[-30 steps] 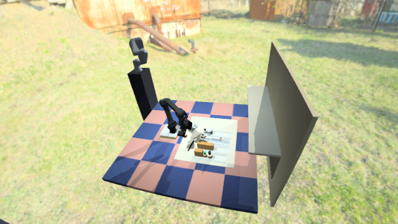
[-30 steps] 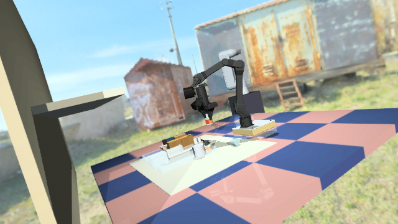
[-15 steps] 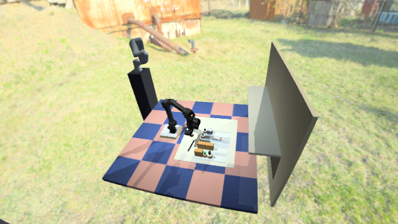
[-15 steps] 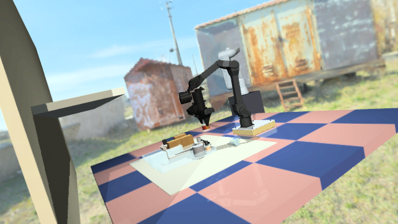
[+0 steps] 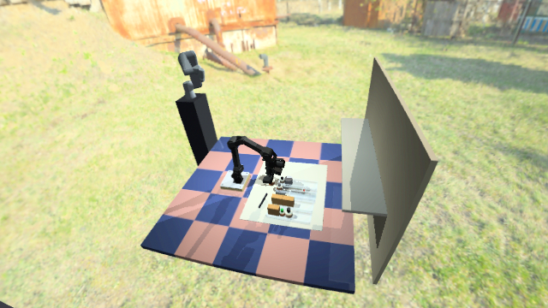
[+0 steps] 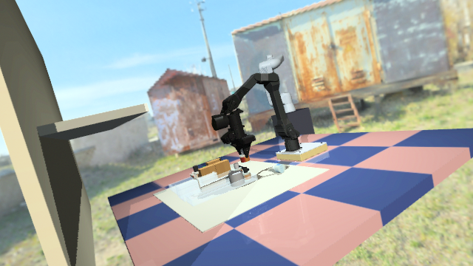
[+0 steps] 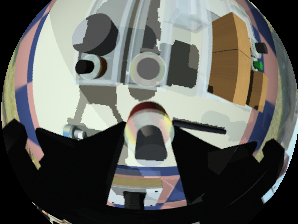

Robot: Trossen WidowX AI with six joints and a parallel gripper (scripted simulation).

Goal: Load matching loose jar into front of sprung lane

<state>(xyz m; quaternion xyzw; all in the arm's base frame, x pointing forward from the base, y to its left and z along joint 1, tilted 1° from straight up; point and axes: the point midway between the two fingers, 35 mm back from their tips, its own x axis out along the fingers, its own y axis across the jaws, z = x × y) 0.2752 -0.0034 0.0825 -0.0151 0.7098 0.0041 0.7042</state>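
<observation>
Now: the thin black stick 3 cm behind my gripper tip, 12 cm to the right of it and 7 cm below it. Also, from my gripper tip: shelf wall: 67 cm ahead, 6 cm to the left, 32 cm above; then clear lane tray: 21 cm ahead, 1 cm to the right, 6 cm below.
</observation>
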